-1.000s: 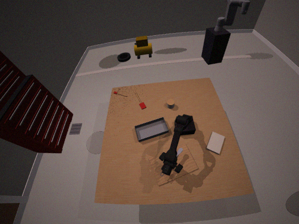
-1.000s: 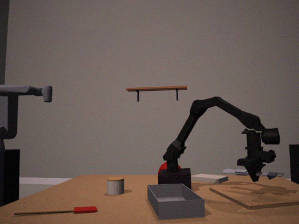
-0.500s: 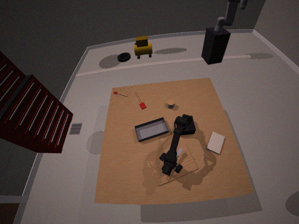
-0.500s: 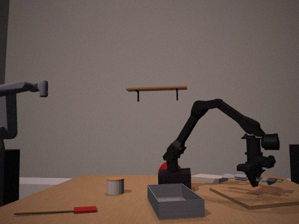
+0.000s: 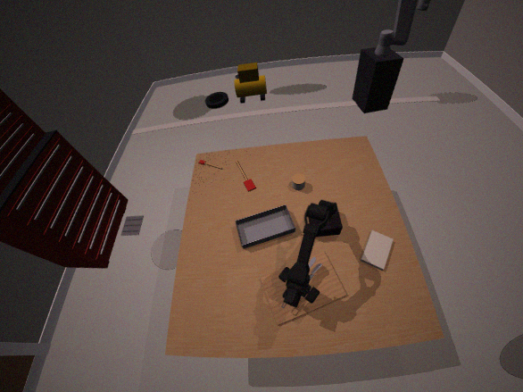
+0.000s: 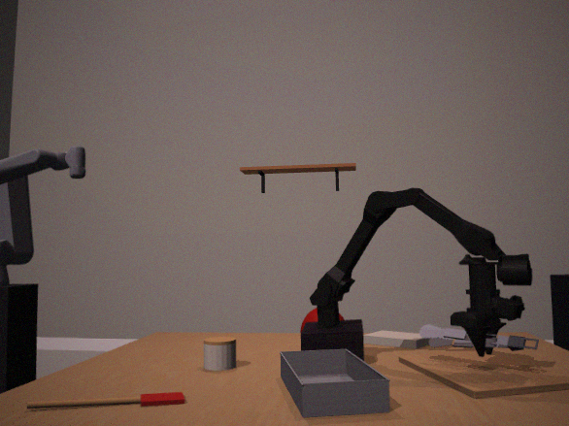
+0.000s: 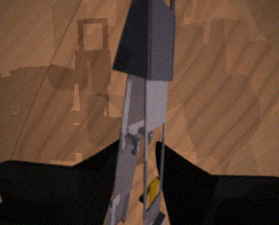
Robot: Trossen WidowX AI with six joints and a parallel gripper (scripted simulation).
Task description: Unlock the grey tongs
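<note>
Now: gripper tip 40 mm below the yellow lock piece and 10 mm to the left of it. Round my gripper tip: grey roasting tin: 360 mm to the right, 90 mm ahead, 20 mm below; white flat block: 450 mm behind, 80 mm to the right, 30 mm below; wooden board: 40 mm below, 20 mm behind, 10 mm to the right.
</note>
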